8 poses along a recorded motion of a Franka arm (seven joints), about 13 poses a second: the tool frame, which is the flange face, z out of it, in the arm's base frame.
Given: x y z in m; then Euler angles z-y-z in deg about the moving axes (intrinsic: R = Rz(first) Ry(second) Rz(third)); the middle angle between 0 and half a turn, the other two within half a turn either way.
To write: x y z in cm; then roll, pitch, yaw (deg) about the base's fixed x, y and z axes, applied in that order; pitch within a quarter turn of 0, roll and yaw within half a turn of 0. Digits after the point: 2 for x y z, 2 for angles.
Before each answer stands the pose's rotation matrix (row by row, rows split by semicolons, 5 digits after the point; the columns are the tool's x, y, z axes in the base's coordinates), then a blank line. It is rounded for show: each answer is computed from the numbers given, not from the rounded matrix.
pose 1, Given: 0.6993, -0.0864, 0.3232, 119.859, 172.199, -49.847
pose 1, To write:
0.98093 -0.18222 -0.06758; -0.17352 -0.97777 0.11771; -0.08752 -0.10374 -0.99075

69.93, -8.64, 32.32, -174.02, 5.02, -10.03
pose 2, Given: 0.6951, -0.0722, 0.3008, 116.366, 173.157, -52.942
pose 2, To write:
0.98073 -0.18805 -0.05291; -0.18168 -0.97755 0.10675; -0.07180 -0.09508 -0.99288

69.51, -7.22, 30.08, -174.53, 4.12, -10.50
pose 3, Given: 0.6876, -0.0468, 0.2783, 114.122, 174.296, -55.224
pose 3, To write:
0.98161 -0.18654 -0.04062; -0.18230 -0.97905 0.09071; -0.05669 -0.08164 -0.99505

68.76, -4.68, 27.83, -175.31, 3.25, -10.52
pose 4, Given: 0.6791, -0.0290, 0.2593, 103.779, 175.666, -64.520
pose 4, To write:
0.97893 -0.20342 -0.01800; -0.20161 -0.97671 0.07340; -0.03251 -0.06822 -0.99714

67.91, -2.90, 25.93, -176.09, 1.86, -11.64
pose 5, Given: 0.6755, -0.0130, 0.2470, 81.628, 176.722, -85.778
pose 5, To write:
0.97596 -0.21780 0.00833; -0.21792 -0.97433 0.05657; -0.00421 -0.05703 -0.99836

67.55, -1.30, 24.70, -176.73, 0.24, -12.59
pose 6, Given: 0.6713, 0.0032, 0.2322, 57.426, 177.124, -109.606
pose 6, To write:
0.97427 -0.22377 0.02701; -0.22476 -0.97350 0.04228; 0.01684 -0.04727 -0.99874

67.13, 0.32, 23.22, -177.29, -0.96, -12.99
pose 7, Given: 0.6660, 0.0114, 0.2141, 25.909, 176.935, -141.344
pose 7, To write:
0.97435 -0.21984 0.04809; -0.22113 -0.97496 0.02336; 0.04175 -0.03340 -0.99857

66.60, 1.14, 21.41, -178.08, -2.39, -12.79
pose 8, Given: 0.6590, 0.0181, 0.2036, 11.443, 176.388, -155.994
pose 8, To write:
0.97428 -0.21672 0.06175; -0.21787 -0.97590 0.01250; 0.05755 -0.02563 -0.99801

65.90, 1.81, 20.36, -178.53, -3.30, -12.61
